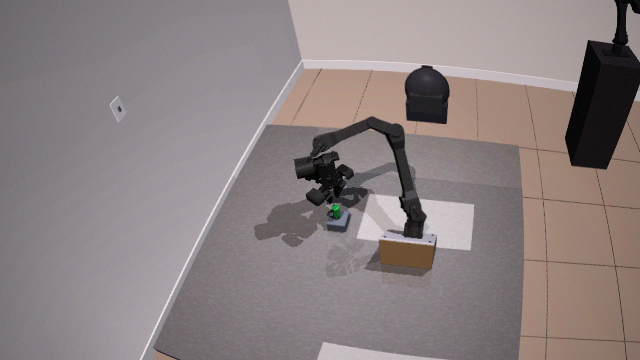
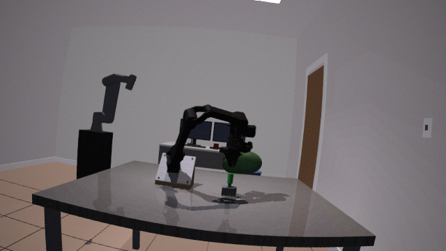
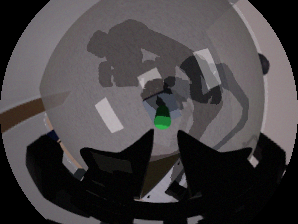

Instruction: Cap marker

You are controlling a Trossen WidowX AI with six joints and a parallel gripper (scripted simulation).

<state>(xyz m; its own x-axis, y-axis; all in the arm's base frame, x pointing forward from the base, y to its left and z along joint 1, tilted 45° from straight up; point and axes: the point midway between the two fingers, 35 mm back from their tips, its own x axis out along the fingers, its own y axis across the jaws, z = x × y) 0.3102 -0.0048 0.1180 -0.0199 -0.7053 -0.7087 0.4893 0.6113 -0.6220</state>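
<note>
The green cap is 60 mm below my gripper tip. Round my gripper tip: grey holder block: 120 mm below.
</note>
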